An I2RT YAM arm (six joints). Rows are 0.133 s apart.
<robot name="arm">
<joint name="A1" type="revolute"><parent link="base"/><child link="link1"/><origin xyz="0 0 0.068"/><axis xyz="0 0 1"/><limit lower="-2.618" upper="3.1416"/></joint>
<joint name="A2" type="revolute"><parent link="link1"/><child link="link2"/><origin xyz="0.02 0.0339 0.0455" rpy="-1.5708 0 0"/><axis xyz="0 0 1"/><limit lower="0" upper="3.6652"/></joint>
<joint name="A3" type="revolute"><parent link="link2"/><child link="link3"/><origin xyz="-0.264 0 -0.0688" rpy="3.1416 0 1.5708"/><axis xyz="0 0 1"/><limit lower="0" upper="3.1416"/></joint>
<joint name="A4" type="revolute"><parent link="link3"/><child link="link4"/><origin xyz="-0.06 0.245 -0.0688" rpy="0 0 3.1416"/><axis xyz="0 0 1"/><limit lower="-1.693" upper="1.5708"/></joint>
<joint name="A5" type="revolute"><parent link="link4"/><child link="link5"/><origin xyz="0.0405 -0.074 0.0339" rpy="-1.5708 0 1.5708"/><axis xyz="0 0 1"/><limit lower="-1.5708" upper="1.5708"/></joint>
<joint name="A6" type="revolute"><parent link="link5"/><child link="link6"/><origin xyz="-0.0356 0 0.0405" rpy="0 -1.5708 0"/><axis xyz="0 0 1"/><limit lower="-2.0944" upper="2.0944"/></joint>
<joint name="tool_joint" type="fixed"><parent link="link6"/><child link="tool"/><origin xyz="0 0 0"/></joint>
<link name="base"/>
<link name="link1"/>
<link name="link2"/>
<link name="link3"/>
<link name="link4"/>
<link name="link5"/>
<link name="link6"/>
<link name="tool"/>
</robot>
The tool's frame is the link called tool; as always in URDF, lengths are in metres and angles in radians.
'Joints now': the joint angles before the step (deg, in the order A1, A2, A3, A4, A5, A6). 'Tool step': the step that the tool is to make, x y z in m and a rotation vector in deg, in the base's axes. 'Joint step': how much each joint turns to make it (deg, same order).
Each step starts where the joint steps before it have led.
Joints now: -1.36, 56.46, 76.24, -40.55, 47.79, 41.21
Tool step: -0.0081, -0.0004, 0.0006, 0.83, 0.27, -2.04
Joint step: 0.02, -0.67, 0.77, -3.47, 1.61, 2.31
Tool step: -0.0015, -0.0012, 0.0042, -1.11, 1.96, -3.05
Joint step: 0.01, 1.12, 2.24, -3.28, 3.27, 0.29
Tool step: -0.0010, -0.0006, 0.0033, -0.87, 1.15, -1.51
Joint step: 0.01, 0.64, 1.40, -1.68, 1.76, -0.27
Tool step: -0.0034, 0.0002, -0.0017, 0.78, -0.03, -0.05
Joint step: 0.00, -0.51, -0.19, -1.31, -0.30, 1.24
